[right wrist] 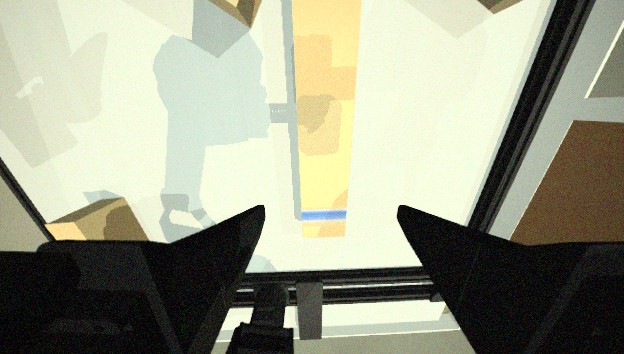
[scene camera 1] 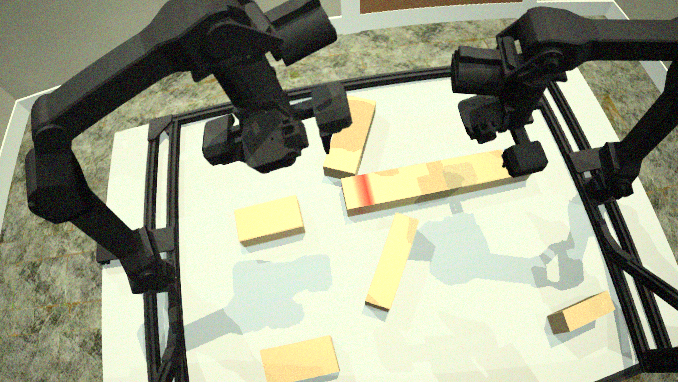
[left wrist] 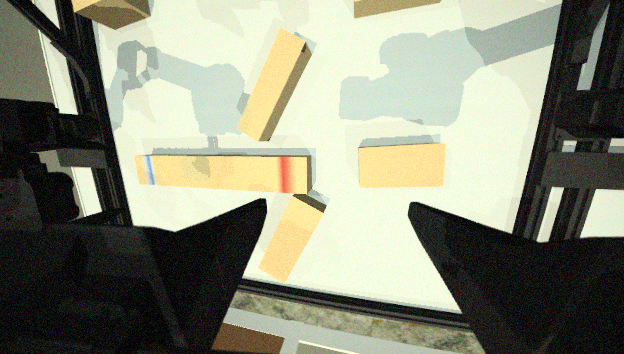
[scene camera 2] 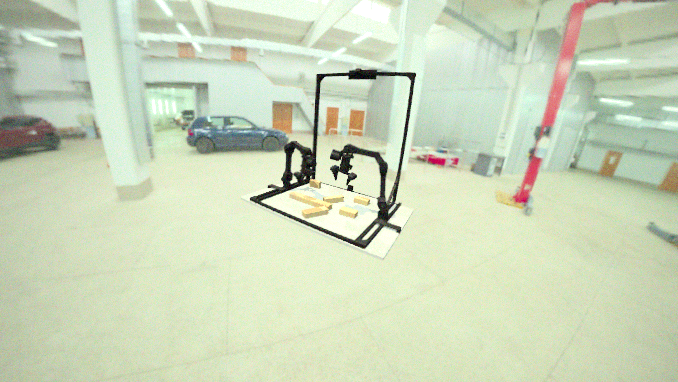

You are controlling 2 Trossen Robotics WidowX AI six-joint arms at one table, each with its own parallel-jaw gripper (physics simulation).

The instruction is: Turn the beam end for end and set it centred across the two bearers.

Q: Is the right gripper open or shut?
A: Open.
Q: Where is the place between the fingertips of the right gripper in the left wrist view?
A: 116, 179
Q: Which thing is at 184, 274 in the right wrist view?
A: The right gripper.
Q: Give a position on a long beam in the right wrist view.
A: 325, 46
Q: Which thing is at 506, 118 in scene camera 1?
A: The right gripper.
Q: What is the right gripper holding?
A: Nothing.
